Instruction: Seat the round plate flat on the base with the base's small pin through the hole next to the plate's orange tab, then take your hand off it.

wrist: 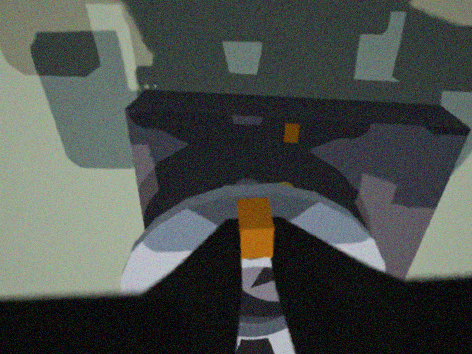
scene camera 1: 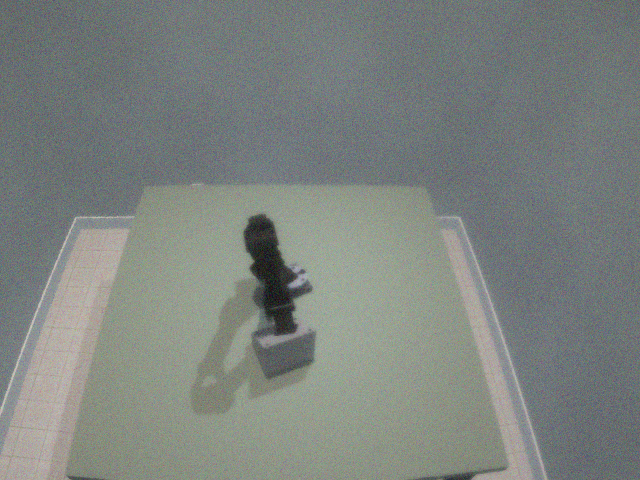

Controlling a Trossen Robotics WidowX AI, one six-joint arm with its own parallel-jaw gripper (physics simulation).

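Where they show: gripper, fingertip midpoint: (wrist: 253, 230); arm's base at its link origin: (scene camera 1: 286, 330).
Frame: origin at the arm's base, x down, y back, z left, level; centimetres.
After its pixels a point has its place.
Observation:
In the wrist view my gripper (wrist: 253, 230) {x 6.5, y -24.0, z 7.9 cm} is shut on the orange tab (wrist: 256, 212) {x 6.1, y -23.3, z 8.8 cm} of the round plate. The pale grey plate (wrist: 172, 232) {x 6.5, y -22.1, z 5.8 cm} lies across the near part of the dark grey-purple base (wrist: 405, 165) {x 9.3, y -27.4, z 12.5 cm}. A bit of the yellow small pin (wrist: 286, 184) {x 7.7, y -24.0, z 9.4 cm} shows at the plate's far rim, a little right of the tab; the rest is hidden. An orange mark (wrist: 292, 133) {x 9.2, y -23.3, z 10.5 cm} is on the base farther off, right of the tab. Whether the plate touches the base, and its hole, cannot be made out. In the scene view the arm hides the fingertips and most of plate and base.
The black arm (scene camera 1: 268, 263) {x -26.0, y -2.5, z 5.6 cm} rises from a grey block (scene camera 1: 286, 353) {x 2.4, y 6.5, z -1.6 cm} on the green table top (scene camera 1: 372, 361) {x 11.7, y -2.4, z -27.8 cm}. A pale, grey-sided shape (scene camera 1: 299, 281) {x 6.2, y -24.8, z 1.9 cm} shows at the arm's right; plate and base are hard to tell apart there. Arm shadows fall at the left.

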